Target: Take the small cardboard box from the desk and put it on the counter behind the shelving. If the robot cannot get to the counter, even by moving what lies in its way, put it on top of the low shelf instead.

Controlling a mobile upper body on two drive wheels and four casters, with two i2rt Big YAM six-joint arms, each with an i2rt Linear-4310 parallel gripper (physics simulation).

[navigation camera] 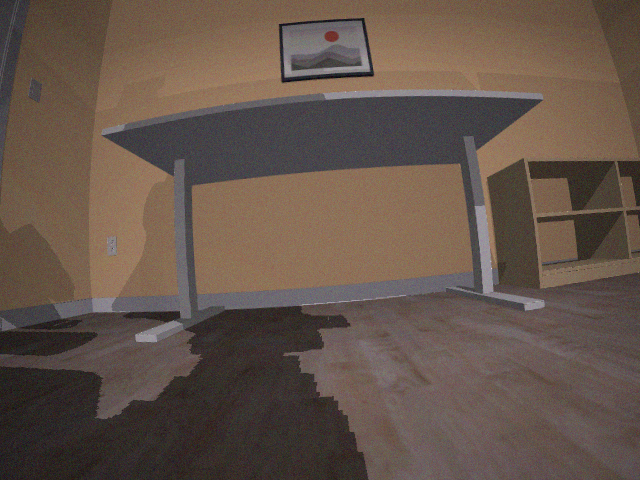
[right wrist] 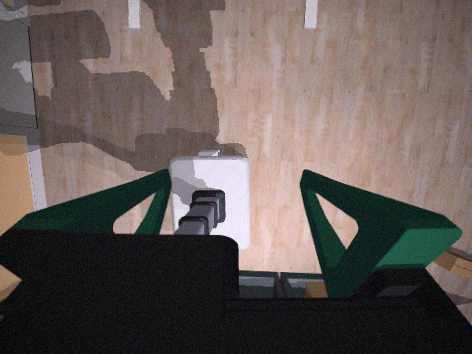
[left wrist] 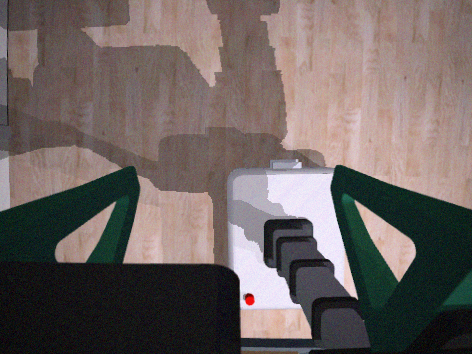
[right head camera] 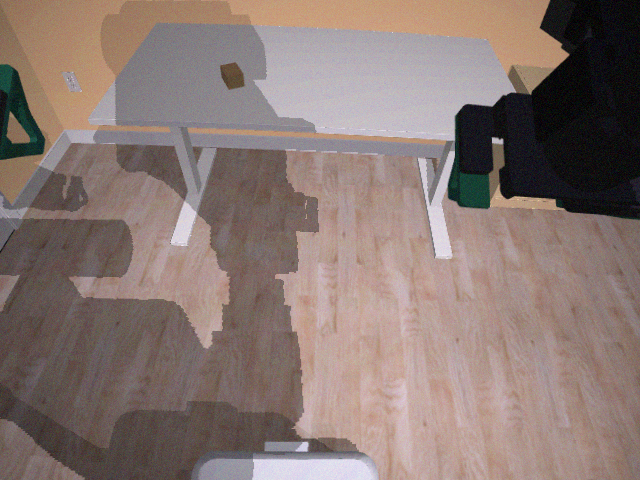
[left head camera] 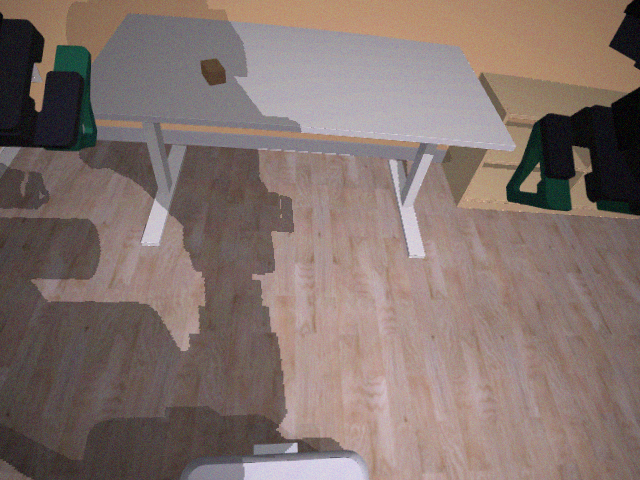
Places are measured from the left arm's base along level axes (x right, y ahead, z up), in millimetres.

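Where they show: left gripper, fingertip midpoint: (left wrist: 235,176) (left head camera: 31,136); right gripper, fingertip midpoint: (right wrist: 235,176) (right head camera: 504,195) (left head camera: 554,198).
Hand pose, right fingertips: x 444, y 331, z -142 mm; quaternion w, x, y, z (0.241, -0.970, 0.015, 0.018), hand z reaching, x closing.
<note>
After its pixels a point has its place.
The small brown cardboard box (left head camera: 212,71) @(y 1415, x 0, z -640 mm) (right head camera: 232,75) @(y 1416, x 6, z -640 mm) stands on the left part of the white desk (left head camera: 361,77) @(y 1535, x 552, z -690 mm) (right head camera: 372,77) @(y 1517, x 518, z -690 mm) (navigation camera: 330,139) @(y 1512, x 336, z -715 mm), in shadow. My left gripper (left head camera: 74,103) (left wrist: 235,176) @(y 364, x 2, z -124 mm) is open and empty, at the left edge of the left head view. My right gripper (left head camera: 555,170) @(y 331, x 444, z -143 mm) (right wrist: 235,176) @(y 331, x 444, z -143 mm) is open and empty, at the right. Both are apart from the box. The low wooden shelf (left head camera: 558,93) @(y 1772, x 1629, z -799 mm) (right head camera: 527,77) @(y 1790, x 1286, z -800 mm) (navigation camera: 509,227) @(y 1749, x 1248, z -1106 mm) stands right of the desk against the wall, partly hidden by my right arm in the head views. The counter does not show.
Desk legs (left head camera: 413,232) (right head camera: 439,232) (navigation camera: 480,248) @(y 1504, x 913, z -1198 mm) stand on the wood floor in front of me. My white base (left head camera: 305,467) @(y 279, x 305, z -1150 mm) (right head camera: 284,467) @(y 277, x 223, z -1150 mm) is at the bottom. Dark open compartments (right wrist: 257,282) @(y -696, x 553, z -1334 mm) and a brown box (right wrist: 452,262) @(y -473, x 1977, z -1245 mm) show low in the right wrist view.
</note>
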